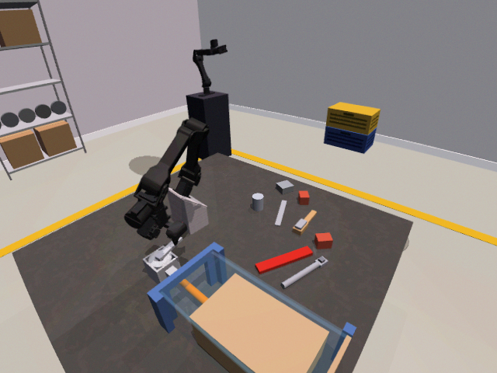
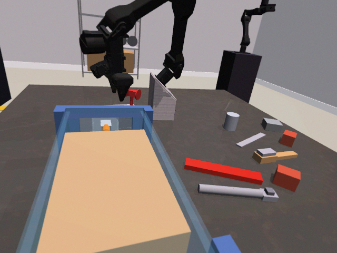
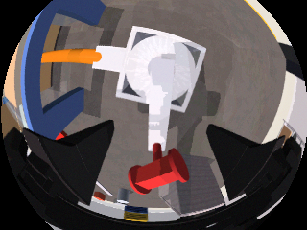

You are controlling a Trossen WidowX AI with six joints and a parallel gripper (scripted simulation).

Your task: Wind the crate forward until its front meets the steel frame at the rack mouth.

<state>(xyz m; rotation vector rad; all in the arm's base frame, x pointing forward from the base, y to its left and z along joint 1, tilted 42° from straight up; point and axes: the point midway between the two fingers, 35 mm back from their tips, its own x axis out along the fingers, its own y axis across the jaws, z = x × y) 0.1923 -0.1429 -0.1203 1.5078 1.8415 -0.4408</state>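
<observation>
Right now my gripper tip is 5 cm to the right of the red knob and 2 cm past it. From my gripper tip the other things lie so: winch handle 3 cm below, 2 cm to the left; white winch 10 cm below, 5 cm to the right; clear-panelled cubby 42 cm ahead, 2 cm below.
</observation>
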